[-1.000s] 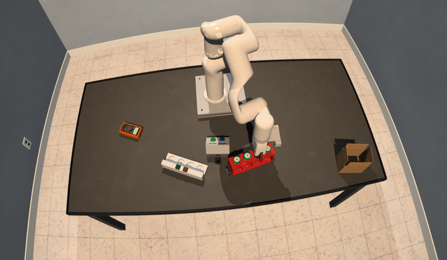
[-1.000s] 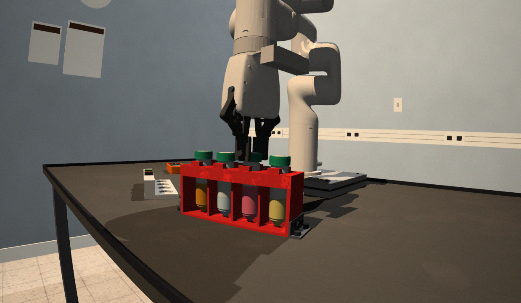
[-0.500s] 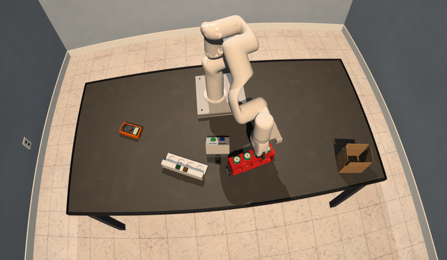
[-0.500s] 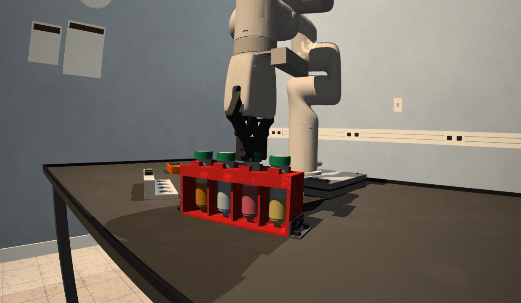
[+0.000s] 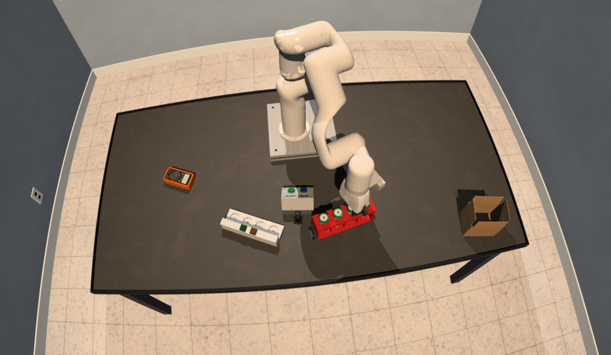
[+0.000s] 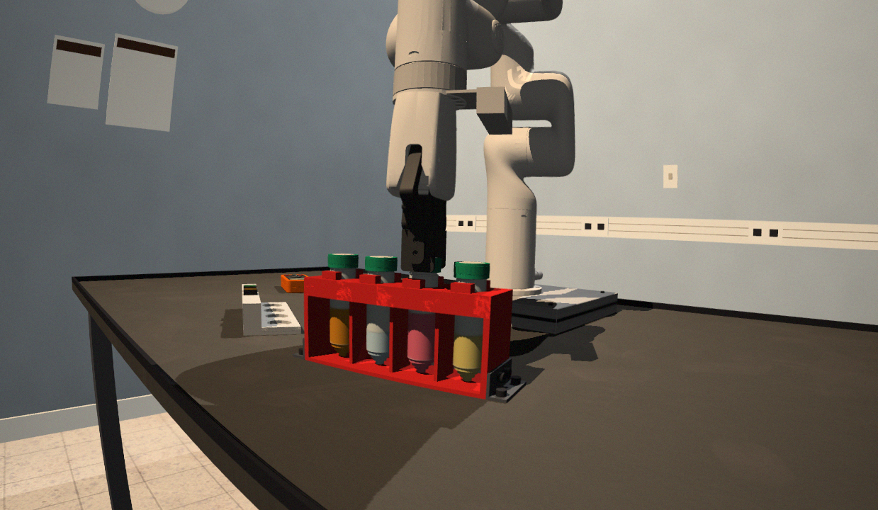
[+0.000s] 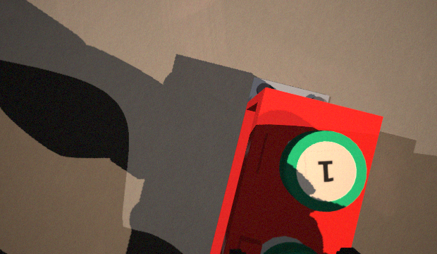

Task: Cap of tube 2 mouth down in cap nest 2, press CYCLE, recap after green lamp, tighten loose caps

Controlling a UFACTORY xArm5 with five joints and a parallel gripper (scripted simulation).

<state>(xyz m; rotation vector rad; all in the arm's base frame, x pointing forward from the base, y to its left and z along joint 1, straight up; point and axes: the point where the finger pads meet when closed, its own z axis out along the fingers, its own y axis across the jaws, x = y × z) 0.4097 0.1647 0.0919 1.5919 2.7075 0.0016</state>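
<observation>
Now: the blue key 16 cm to the right of my hand, 11 cm behind it and 6 cm below it. The rest, counted from my hand: green key (20 cm to the right, 12 cm behind, 6 cm below); key housing (18 cm to the right, 10 cm behind, 8 cm below); table edge (23 cm ahead, 15 cm to the right, 12 cm below).
</observation>
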